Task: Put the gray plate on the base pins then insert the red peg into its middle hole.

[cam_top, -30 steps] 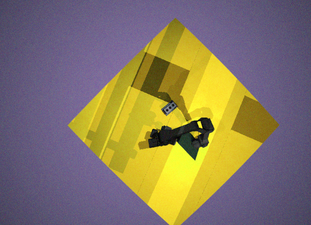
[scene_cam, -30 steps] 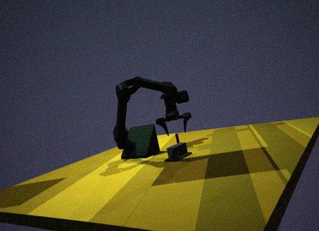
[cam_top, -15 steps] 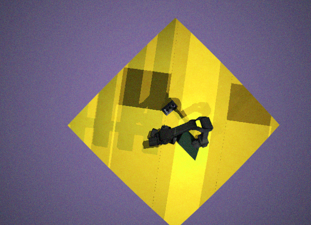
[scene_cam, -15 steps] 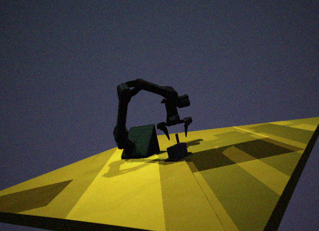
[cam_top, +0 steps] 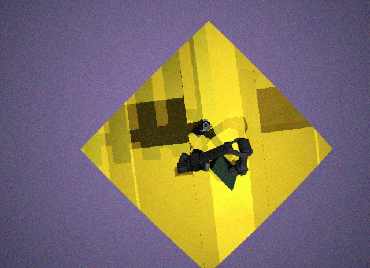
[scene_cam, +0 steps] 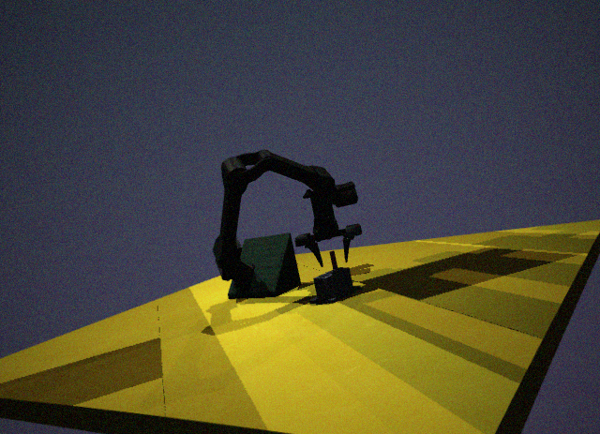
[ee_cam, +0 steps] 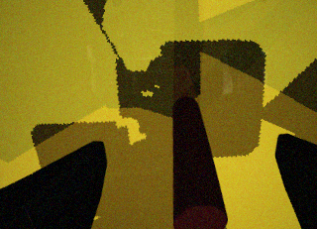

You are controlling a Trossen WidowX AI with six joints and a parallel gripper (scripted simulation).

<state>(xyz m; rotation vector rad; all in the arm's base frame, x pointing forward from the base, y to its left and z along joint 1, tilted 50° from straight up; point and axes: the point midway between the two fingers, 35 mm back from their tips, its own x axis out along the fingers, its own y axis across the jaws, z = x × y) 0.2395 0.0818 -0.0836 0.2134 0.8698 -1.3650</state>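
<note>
Now: the gray plate 190 mm to the right of my gripper tip and 110 mm ahead of it. Also, from my gripper tip: red peg right at my gripper tip; dark base 190 mm to the right, 100 mm ahead, 30 mm below.
</note>
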